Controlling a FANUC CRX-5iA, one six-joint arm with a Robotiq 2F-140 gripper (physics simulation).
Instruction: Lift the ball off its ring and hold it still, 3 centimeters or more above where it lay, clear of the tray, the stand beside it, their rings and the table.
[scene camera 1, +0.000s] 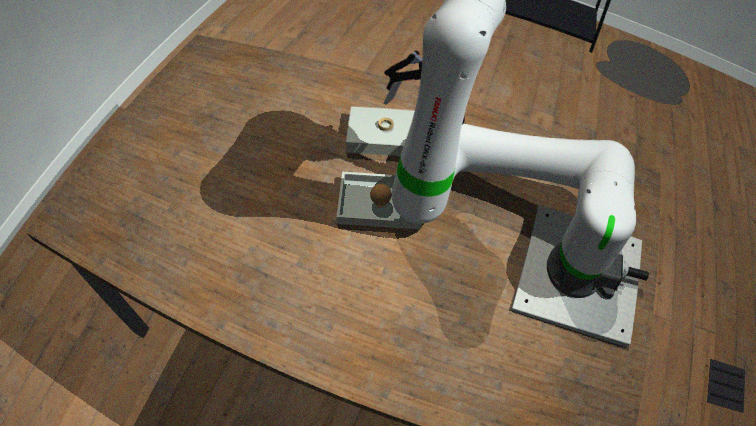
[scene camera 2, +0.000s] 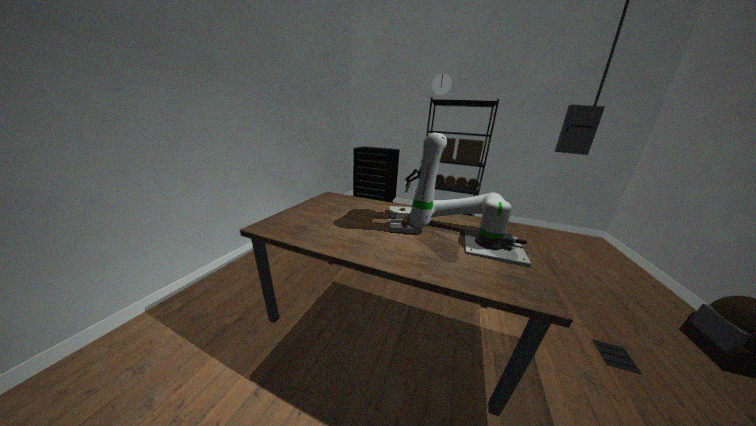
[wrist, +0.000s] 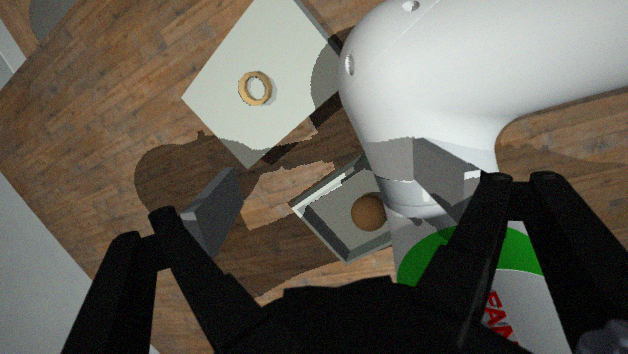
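Seen in the pictures: gripper, fingertip midpoint: (scene camera 1: 411, 119) (wrist: 324, 172); arm's base, origin of the base link: (scene camera 1: 575, 269) (scene camera 2: 488, 243).
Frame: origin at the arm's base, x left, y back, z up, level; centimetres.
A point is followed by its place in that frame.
The brown ball (scene camera 1: 380, 194) @(x -3.1, y -48.6, z 4.1 cm) (scene camera 2: 405, 222) @(x -2.5, y -48.3, z 3.3 cm) (wrist: 368, 212) @(x -5.8, y -48.3, z 4.1 cm) sits inside the pale, low-walled tray (scene camera 1: 365, 223) @(x 2.5, y -50.3, z -0.4 cm) (wrist: 332, 212) @(x -4.6, y -55.2, z -1.1 cm); the ring under it is hidden. The arm covers the tray's right part in scene camera 1 and the ball's right edge in the wrist view. Beside the tray is the pale block-like stand (scene camera 1: 365, 119) @(x -26.0, y -59.6, z 2.7 cm) (wrist: 225, 100) @(x -26.2, y -58.9, z 2.7 cm), with an empty tan ring (scene camera 1: 392, 125) @(x -25.3, y -52.2, z 3.5 cm) (wrist: 243, 90) @(x -26.0, y -55.4, z 3.5 cm) on top. My gripper (wrist: 324, 172) @(x -16.9, y -46.0, z 15.9 cm) is open and empty, high above the table. In scene camera 1 one finger shows past the stand's far side, and the arm hides the other.
The white arm link (scene camera 1: 428, 121) @(x 0.9, y -39.9, z 34.2 cm) (wrist: 450, 75) @(x -19.3, y -36.1, z 14.0 cm) hangs over the tray's right side and crosses the right of the wrist view. The robot's base plate (scene camera 1: 534, 285) @(x 6.8, y -9.6, z -0.2 cm) is bolted at the right of the wooden table (scene camera 1: 238, 275) @(x 24.0, y -72.9, z -1.4 cm). A shelf rack (scene camera 2: 464, 102) stands behind the table.
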